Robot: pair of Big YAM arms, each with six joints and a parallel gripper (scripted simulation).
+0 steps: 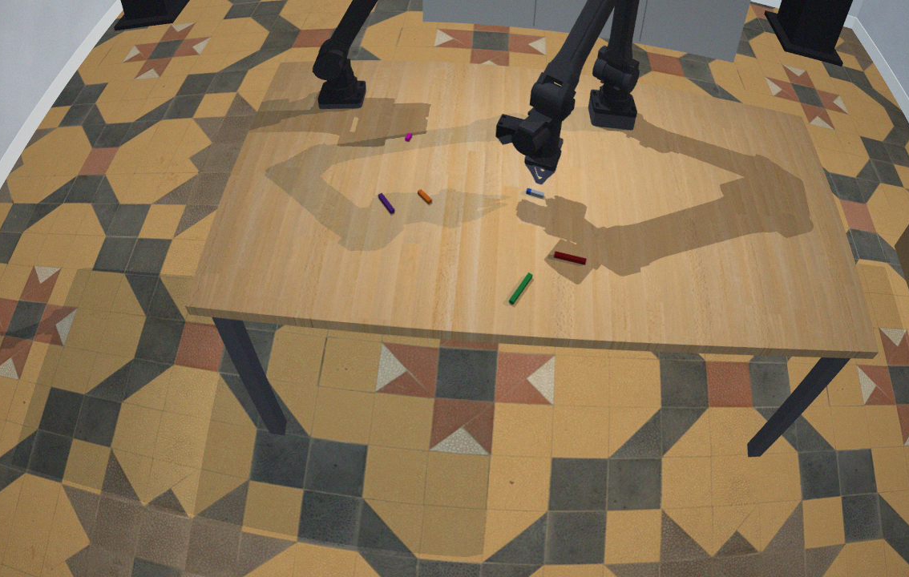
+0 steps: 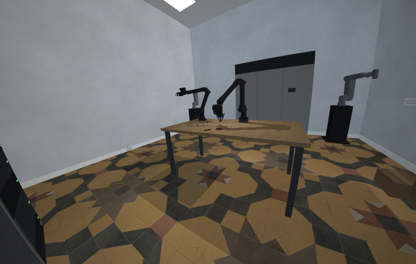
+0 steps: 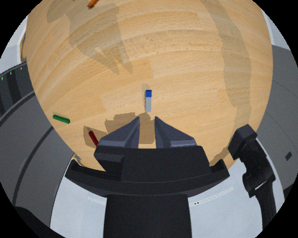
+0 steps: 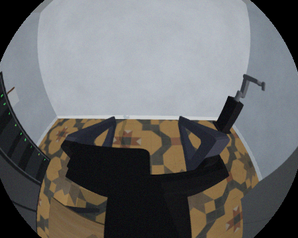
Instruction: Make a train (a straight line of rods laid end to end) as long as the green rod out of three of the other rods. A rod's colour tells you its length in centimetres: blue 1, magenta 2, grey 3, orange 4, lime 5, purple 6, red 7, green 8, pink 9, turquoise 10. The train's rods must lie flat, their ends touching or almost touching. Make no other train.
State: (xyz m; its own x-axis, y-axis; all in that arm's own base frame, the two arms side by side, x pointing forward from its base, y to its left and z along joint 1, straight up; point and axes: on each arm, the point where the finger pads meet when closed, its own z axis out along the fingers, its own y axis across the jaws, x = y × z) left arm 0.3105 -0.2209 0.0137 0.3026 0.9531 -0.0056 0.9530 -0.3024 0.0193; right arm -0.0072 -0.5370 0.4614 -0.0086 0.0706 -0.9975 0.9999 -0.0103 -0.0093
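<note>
Now: the grey rod 60 mm below my left hand. The rest, counted from my left hand: green rod (260 mm ahead, 60 mm below, 30 mm to the right); blue rod (60 mm below, 20 mm to the right, 10 mm behind); red rod (170 mm ahead, 70 mm to the left, 60 mm below).
</note>
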